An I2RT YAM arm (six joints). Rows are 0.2 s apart.
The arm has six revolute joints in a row. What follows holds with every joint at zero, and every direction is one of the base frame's. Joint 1 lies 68 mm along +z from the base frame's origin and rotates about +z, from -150 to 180 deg. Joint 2 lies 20 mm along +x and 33.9 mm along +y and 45.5 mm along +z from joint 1 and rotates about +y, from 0 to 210 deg. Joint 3 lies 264 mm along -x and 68.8 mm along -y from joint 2 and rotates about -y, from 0 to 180 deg. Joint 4 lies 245 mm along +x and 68.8 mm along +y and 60 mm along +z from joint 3 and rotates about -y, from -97 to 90 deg. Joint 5 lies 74 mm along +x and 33.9 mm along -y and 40.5 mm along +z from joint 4 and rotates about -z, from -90 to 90 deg. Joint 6 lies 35.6 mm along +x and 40.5 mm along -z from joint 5 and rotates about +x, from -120 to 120 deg. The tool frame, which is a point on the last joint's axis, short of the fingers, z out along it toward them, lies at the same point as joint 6; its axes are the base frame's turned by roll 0, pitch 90 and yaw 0 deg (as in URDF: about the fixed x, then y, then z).
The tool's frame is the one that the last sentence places.
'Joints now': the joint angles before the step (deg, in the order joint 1, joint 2, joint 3, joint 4, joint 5, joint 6). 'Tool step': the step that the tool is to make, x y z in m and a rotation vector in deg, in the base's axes. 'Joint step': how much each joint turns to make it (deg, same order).
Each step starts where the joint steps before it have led.
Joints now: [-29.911 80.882 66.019 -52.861 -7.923 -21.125]
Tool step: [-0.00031 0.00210 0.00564 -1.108 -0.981 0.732]
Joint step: [0.393 -0.809 0.393 0.132 0.306 -0.503]
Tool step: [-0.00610 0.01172 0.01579 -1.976 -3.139 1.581]
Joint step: [1.618 -3.695 -0.001 -0.001 0.219 -0.065]
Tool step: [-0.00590 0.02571 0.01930 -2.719 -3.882 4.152]
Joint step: [4.853 -4.872 -0.041 -0.132 1.027 0.220]
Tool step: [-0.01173 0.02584 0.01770 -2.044 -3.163 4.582]
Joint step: [5.069 -4.941 0.152 -1.420 0.939 -0.046]
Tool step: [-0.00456 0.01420 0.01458 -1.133 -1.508 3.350]
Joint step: [3.300 -1.551 2.121 -1.946 0.503 -0.437]
